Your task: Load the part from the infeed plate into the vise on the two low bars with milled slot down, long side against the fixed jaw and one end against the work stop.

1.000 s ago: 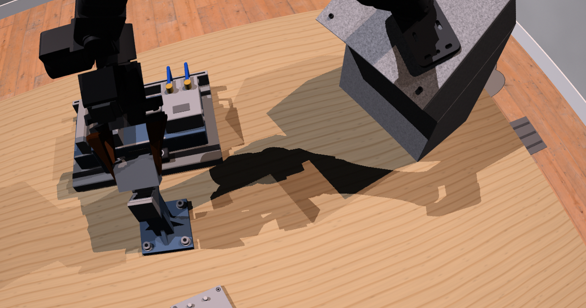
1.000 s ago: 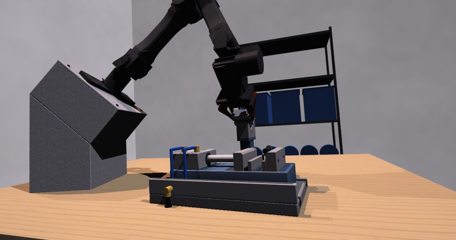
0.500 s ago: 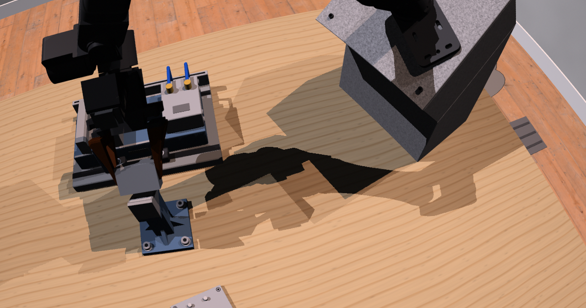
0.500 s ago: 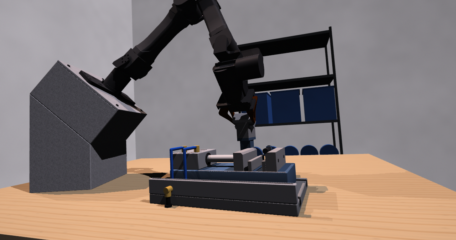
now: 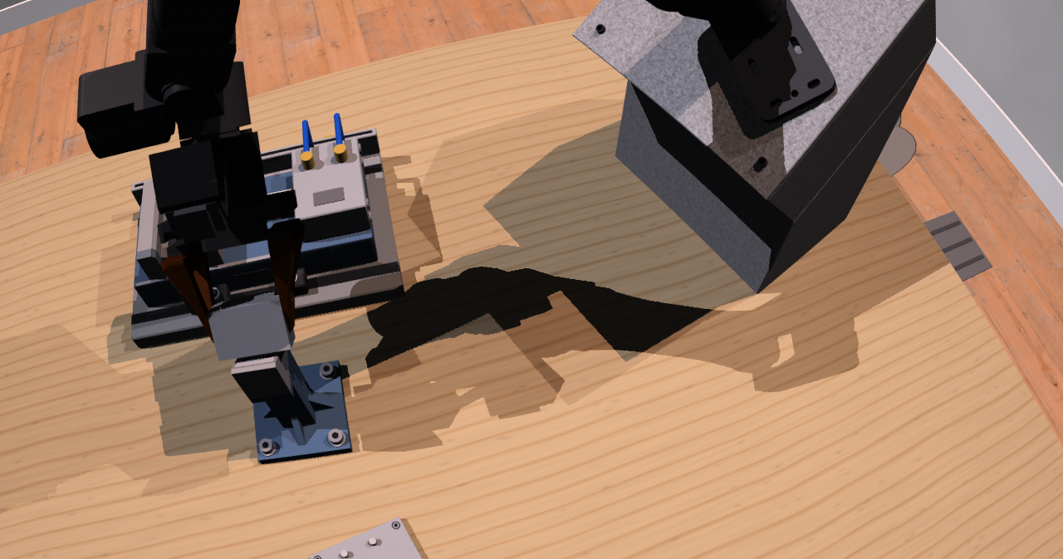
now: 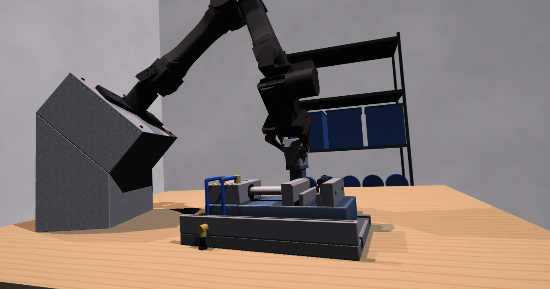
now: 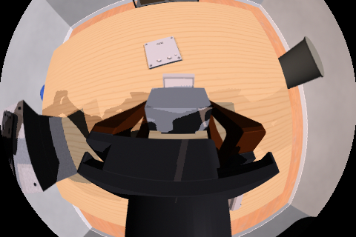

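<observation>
Right now my hand is right at the grey part. Round my hand: moving jaw 9 cm ahead, 18 cm to the right, 8 cm below; then cylinder rod 3 cm ahead, 19 cm to the right, 8 cm below; then work stop rod 12 cm ahead, 13 cm to the right, 7 cm below.
</observation>
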